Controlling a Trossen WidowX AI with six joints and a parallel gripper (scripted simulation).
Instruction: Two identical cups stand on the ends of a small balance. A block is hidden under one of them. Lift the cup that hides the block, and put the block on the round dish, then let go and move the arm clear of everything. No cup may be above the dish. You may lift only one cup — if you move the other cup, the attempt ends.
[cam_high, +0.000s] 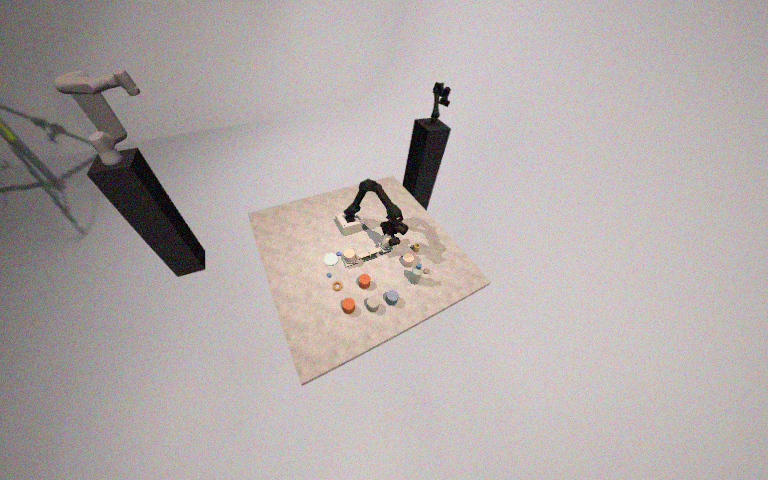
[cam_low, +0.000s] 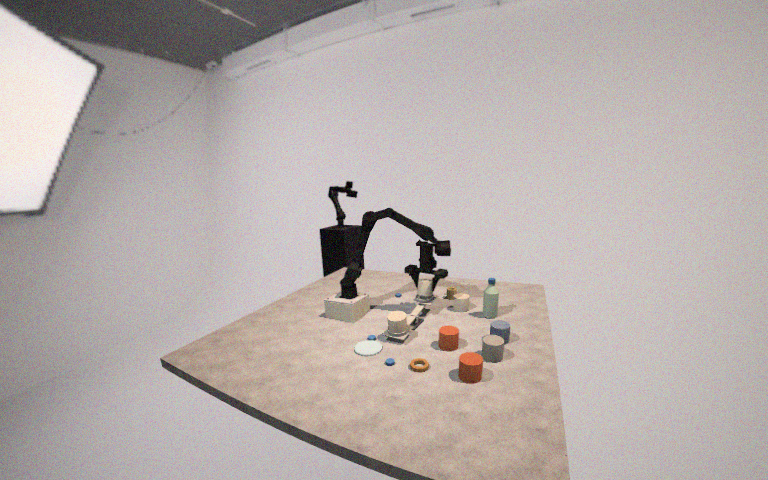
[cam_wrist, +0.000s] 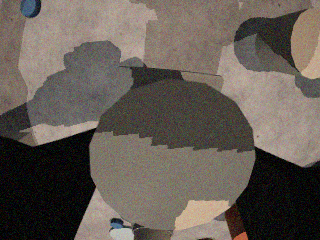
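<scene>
Now: gripper tip 10 mm to the left of the shiny block and 20 mm above it. The rest, counted from my gripper tip: balance (130 mm to the right, 80 mm below); then balance beam (130 mm to the right, 70 mm below); then yellow piece (60 mm ahead, 200 mm to the left, 80 mm below).
</scene>
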